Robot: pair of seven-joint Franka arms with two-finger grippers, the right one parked.
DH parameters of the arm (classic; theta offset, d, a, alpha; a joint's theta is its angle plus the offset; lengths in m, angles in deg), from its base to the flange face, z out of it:
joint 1: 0 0.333 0 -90
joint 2: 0 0 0 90
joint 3: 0 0.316 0.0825 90
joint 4: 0 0 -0.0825 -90
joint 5: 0 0.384 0 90
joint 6: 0 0 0.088 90
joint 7: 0 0.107 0 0
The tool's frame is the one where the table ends.
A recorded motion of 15 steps. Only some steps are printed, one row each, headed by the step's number.
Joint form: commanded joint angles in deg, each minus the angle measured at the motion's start. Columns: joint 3, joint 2, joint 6, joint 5, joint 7, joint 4, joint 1.
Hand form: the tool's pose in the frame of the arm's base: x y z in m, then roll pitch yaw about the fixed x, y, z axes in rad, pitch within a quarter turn. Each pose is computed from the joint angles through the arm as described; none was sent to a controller.
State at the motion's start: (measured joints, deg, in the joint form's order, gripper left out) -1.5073 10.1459 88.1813 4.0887 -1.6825 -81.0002 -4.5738
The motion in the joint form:
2: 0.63 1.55 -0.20 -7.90 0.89 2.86 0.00
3: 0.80 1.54 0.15 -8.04 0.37 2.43 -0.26
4: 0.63 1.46 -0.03 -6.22 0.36 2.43 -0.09
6: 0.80 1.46 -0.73 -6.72 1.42 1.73 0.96
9: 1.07 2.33 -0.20 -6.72 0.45 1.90 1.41
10: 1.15 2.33 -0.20 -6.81 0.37 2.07 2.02
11: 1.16 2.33 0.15 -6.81 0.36 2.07 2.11
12: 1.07 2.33 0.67 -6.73 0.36 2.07 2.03
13: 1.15 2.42 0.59 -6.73 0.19 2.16 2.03
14: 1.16 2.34 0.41 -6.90 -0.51 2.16 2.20
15: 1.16 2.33 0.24 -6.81 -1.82 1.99 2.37
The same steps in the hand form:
2: 0.6097 -0.0645 0.5998 3.0724 0.0332 -0.0835
3: 0.6100 -0.0659 0.5969 3.0709 0.0351 -0.0757
4: 0.6096 -0.0622 0.5973 3.1021 0.0362 -0.0746
6: 0.6090 -0.0503 0.5906 3.0934 0.0599 -0.0728
9: 0.6146 -0.0432 0.5834 3.0953 0.0637 -0.0429
10: 0.6151 -0.0361 0.5848 3.0941 0.0608 -0.0295
11: 0.6159 -0.0350 0.5853 3.0940 0.0547 -0.0273
12: 0.6168 -0.0366 0.5861 3.0949 0.0457 -0.0298
13: 0.6171 -0.0359 0.5857 3.0953 0.0472 -0.0255
14: 0.6165 -0.0342 0.5863 3.0930 0.0496 -0.0104
15: 0.6162 -0.0322 0.5848 3.0961 0.0563 0.0154

